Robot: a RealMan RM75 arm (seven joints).
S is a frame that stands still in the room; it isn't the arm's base.
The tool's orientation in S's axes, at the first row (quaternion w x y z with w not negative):
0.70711, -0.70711, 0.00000, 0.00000
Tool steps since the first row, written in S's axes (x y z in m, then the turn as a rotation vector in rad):
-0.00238, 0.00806, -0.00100, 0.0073, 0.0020, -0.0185
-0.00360, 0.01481, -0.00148, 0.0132, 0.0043, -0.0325
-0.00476, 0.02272, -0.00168, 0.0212, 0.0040, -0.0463
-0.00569, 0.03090, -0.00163, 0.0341, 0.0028, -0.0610
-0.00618, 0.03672, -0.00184, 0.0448, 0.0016, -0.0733
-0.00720, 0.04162, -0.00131, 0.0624, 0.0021, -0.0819
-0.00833, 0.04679, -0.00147, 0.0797, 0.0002, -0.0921
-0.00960, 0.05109, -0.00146, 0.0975, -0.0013, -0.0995
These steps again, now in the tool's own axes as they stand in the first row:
-0.00238, 0.00100, 0.00806, 0.0073, 0.0185, 0.0020
-0.00360, 0.00148, 0.01481, 0.0132, 0.0325, 0.0043
-0.00476, 0.00168, 0.02272, 0.0212, 0.0463, 0.0040
-0.00569, 0.00163, 0.03090, 0.0341, 0.0610, 0.0028
-0.00618, 0.00184, 0.03672, 0.0448, 0.0733, 0.0016
-0.00720, 0.00131, 0.04162, 0.0624, 0.0819, 0.0021
-0.00833, 0.00147, 0.04679, 0.0797, 0.0921, 0.0002
-0.00960, 0.00146, 0.05109, 0.0975, 0.0995, -0.0013

